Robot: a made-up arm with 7 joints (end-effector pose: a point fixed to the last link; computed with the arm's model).
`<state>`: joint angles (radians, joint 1 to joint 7).
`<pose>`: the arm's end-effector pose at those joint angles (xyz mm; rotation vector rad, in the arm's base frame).
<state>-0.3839 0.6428 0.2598 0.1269 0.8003 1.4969 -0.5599</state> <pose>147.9 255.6 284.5 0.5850 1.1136 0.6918</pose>
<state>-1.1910 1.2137 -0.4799 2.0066 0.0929 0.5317 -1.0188</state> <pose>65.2 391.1 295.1 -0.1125 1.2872 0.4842</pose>
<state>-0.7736 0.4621 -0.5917 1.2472 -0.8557 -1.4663 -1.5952</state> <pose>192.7 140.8 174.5 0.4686 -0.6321 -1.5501</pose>
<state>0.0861 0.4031 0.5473 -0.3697 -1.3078 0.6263 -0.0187</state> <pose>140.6 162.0 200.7 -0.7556 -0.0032 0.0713</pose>
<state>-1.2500 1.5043 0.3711 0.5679 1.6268 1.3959 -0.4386</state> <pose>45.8 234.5 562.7 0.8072 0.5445 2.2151</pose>
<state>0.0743 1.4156 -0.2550 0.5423 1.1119 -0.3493 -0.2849</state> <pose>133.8 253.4 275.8 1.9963 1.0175 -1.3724</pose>
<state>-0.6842 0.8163 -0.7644 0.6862 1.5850 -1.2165 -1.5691</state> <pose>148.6 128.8 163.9 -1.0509 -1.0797 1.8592</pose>
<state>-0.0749 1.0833 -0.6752 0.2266 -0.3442 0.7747 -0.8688</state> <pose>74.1 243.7 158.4 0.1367 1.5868 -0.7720</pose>
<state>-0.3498 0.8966 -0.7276 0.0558 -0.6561 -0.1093 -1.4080</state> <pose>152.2 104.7 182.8 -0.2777 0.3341 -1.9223</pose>
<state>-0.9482 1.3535 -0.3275 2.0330 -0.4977 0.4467 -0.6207</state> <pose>-17.7 389.4 292.1 -0.1262 0.8595 0.9996</pose>
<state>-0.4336 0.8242 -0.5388 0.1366 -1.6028 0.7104 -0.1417</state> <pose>153.6 104.8 127.9 -0.7289 0.8518 -0.5068</pose>
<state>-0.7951 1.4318 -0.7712 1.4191 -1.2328 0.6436 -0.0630</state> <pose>30.5 409.4 320.1 0.1862 0.7787 1.1071</pose>
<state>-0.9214 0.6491 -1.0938 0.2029 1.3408 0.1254 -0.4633</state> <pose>212.8 -18.2 243.2 2.3310 -0.3385 -1.1710</pose>
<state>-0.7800 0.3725 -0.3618 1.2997 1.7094 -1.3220 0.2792</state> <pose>198.2 40.2 140.3 0.9185 -0.4279 -1.8718</pose>
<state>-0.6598 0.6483 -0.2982 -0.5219 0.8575 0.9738 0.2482</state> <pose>171.8 91.2 394.0 1.2725 -0.5736 0.5700</pose>
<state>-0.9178 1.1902 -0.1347 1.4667 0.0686 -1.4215 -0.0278</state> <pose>158.4 298.1 362.4 1.1921 -0.7471 -0.1589</pose>
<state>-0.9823 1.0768 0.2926 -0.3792 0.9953 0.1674 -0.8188</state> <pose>137.7 110.1 512.9 1.9101 -0.4177 0.2503</pose>
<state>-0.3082 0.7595 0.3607 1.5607 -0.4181 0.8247 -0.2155</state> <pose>-46.5 271.4 103.9 -0.4947 1.5036 0.9104</pose>
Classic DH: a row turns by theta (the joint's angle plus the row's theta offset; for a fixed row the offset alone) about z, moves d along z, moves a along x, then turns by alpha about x. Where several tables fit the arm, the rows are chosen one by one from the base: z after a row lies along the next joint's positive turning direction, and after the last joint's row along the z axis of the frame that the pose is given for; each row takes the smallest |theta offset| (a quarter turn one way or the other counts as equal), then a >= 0, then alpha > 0; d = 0 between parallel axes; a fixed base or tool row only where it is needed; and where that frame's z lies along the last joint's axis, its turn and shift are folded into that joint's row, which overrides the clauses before.
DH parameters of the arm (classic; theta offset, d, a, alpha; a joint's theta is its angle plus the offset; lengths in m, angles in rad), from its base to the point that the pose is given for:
base (fixed): -0.071 0.3843 0.0187 -1.3004
joint 1: -1.3111 0.0229 -0.0075 -1.5708
joint 2: 1.2915 -0.0174 -0.034 1.5708
joint 3: -1.5708 -0.18 0.0136 1.5708
joint 4: 1.5708 -0.0329 0.0009 -1.5708
joint 5: 0 0.1299 -0.025 1.5708
joint 6: 1.5708 0.0349 0.044 1.5708
joint 7: 1.5708 0.0918 0.0226 -0.2501
tool (fixed): -1.5706 -0.0823 0 0

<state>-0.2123 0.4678 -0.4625 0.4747 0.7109 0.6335 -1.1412</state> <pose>141.1 136.8 110.4 0.5727 1.4691 -1.0819</pose>
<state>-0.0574 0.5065 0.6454 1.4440 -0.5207 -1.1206 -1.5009</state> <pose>-19.2 228.3 129.7 0.0754 0.0497 -0.3696</pose>
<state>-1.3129 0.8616 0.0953 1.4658 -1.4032 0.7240 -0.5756</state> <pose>316.6 211.8 218.2 -1.2786 -0.0861 -0.0959</pose>
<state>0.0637 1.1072 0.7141 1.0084 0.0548 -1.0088 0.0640</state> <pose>46.6 334.7 349.4 1.2301 -0.3355 0.3481</pose>
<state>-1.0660 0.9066 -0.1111 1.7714 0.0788 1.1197 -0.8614</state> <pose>117.6 320.0 191.1 -0.4909 1.5043 0.4594</pose>
